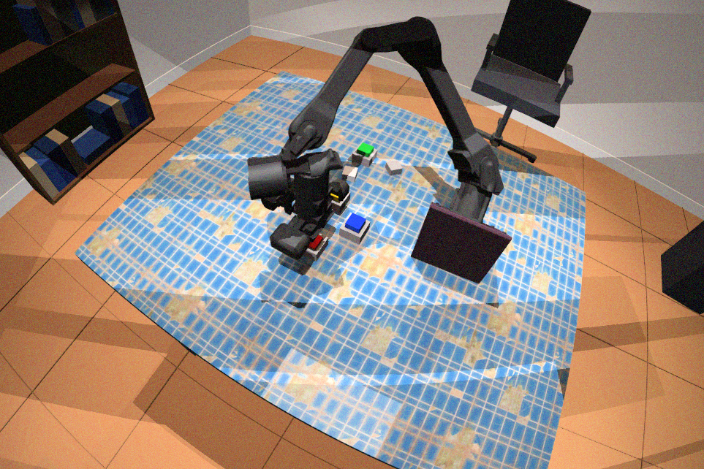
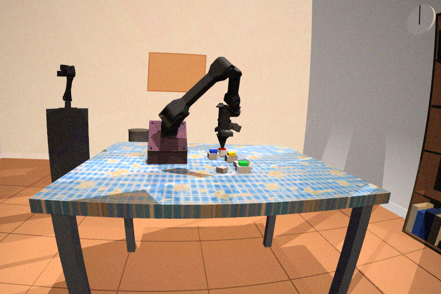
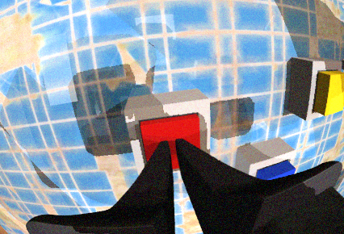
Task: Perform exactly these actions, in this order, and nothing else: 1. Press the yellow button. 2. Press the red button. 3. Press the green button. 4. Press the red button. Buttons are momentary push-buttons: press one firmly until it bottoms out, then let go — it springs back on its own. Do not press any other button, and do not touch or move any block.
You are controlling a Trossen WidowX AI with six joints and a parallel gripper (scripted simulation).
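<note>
My gripper tip is now 10 mm above the red button. Also, from my gripper tip: green button (50 mm ahead, 300 mm to the right); blue button (50 mm behind, 90 mm to the right); yellow button (30 mm ahead, 130 mm to the right).
</note>
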